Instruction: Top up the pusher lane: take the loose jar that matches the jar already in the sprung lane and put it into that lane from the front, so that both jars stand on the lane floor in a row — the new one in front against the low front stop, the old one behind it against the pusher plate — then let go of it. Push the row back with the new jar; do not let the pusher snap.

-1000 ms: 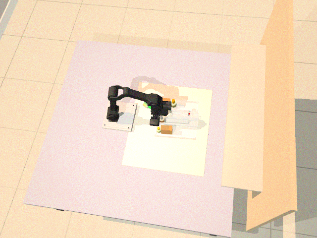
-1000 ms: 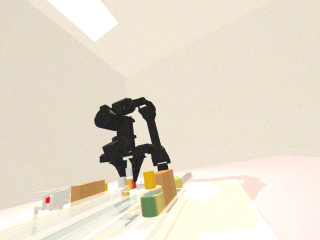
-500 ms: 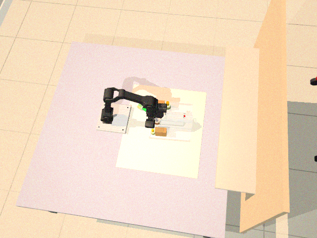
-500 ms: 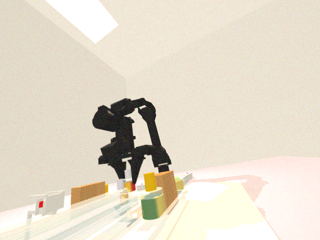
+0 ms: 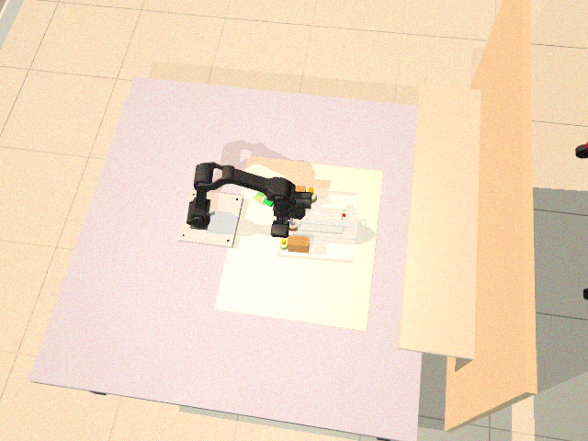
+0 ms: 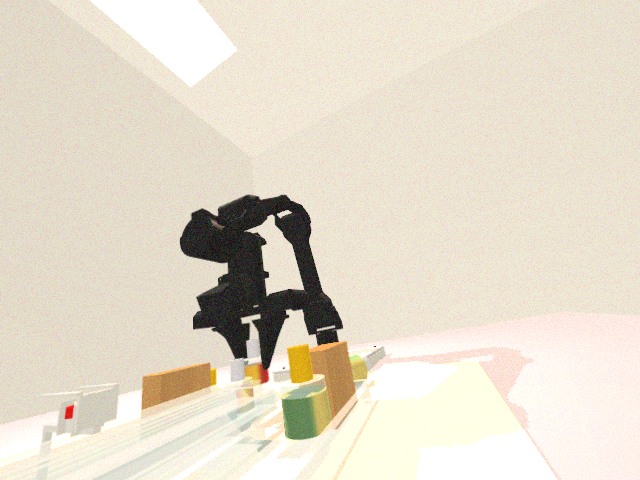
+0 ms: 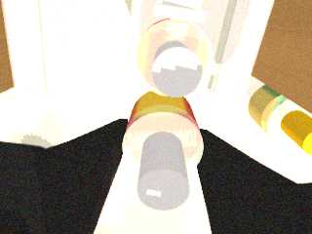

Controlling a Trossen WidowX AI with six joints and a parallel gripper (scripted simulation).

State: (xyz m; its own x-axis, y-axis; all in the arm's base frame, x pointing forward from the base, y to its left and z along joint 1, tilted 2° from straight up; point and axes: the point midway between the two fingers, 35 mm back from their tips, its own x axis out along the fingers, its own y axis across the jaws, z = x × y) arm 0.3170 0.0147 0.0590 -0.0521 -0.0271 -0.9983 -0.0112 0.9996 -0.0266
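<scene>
My gripper tip is 15 cm short of the clear lane rack, 3 cm to the right of it and 3 cm above it. Also, from my gripper tip: red marker 22 cm ahead, 4 cm to the left, 2 cm above; then tall shelf wall 63 cm ahead, 5 cm to the right, 35 cm above.
</scene>
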